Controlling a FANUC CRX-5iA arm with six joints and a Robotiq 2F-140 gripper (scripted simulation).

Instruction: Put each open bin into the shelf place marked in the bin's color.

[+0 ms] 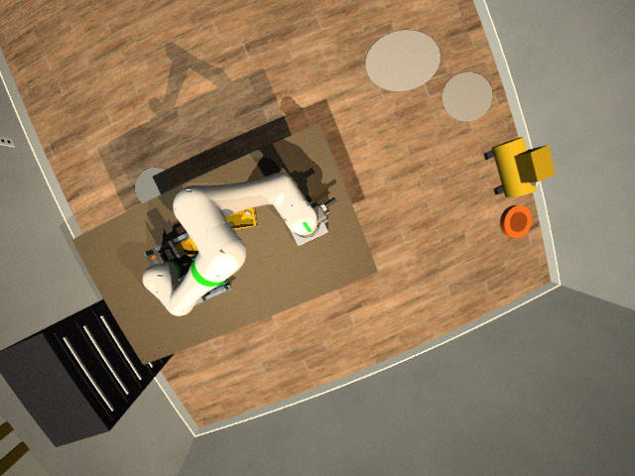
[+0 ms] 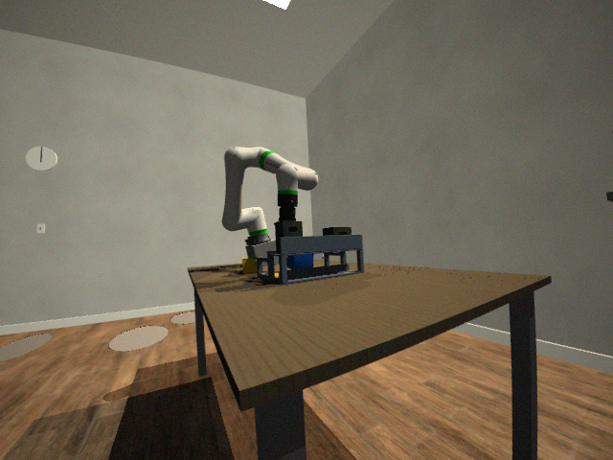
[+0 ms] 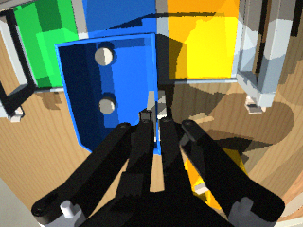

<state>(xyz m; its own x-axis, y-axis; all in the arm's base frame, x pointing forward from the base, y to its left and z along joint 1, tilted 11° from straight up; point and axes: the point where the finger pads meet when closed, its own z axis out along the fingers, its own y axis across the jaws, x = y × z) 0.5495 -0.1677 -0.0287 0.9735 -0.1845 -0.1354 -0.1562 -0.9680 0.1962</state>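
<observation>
The blue bin lies 50 mm to the left of my hand and 40 mm below it. Round my hand: blue mark (90 mm ahead, 30 mm to the left, 100 mm below); then green mark (110 mm ahead, 140 mm to the left, 100 mm below); then yellow mark (80 mm ahead, 80 mm to the right, 100 mm below).
</observation>
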